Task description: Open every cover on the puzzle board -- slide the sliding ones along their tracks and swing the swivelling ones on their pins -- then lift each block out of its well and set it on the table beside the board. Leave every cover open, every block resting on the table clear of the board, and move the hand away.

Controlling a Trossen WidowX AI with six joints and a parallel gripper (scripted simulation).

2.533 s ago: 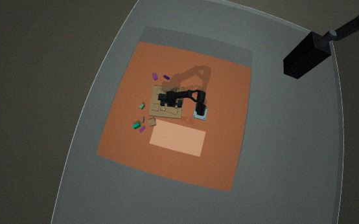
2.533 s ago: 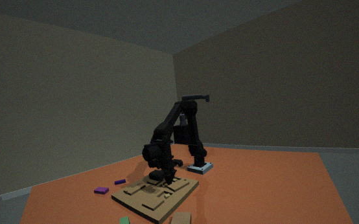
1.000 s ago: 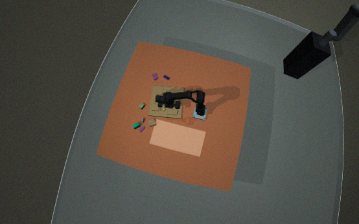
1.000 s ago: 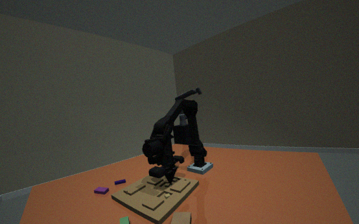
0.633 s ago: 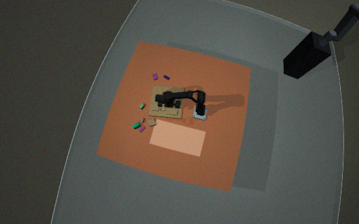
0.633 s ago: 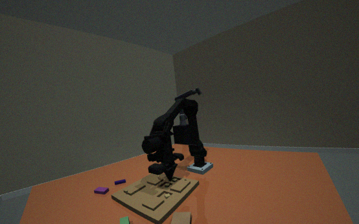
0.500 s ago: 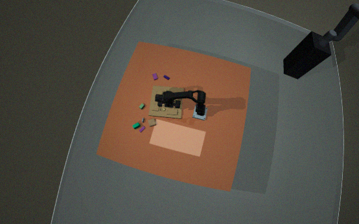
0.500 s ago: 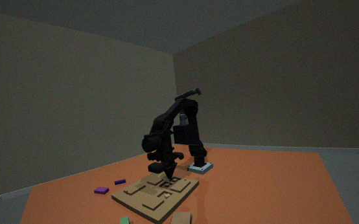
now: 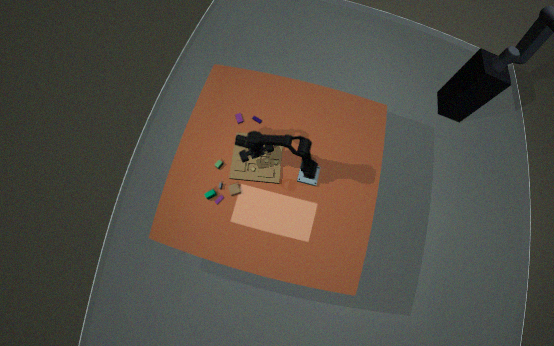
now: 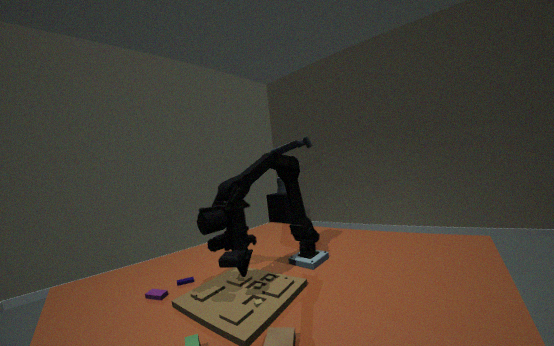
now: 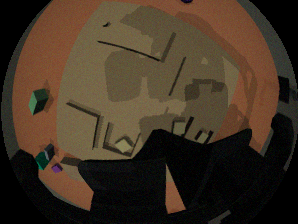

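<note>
Now: the tan puzzle board 5 cm below my gripper tip, 1 cm to the right of it and 1 cm ahead of it. Also, from my gripper tip: dark purple block 26 cm to the right, 8 cm ahead, 7 cm below.
</note>
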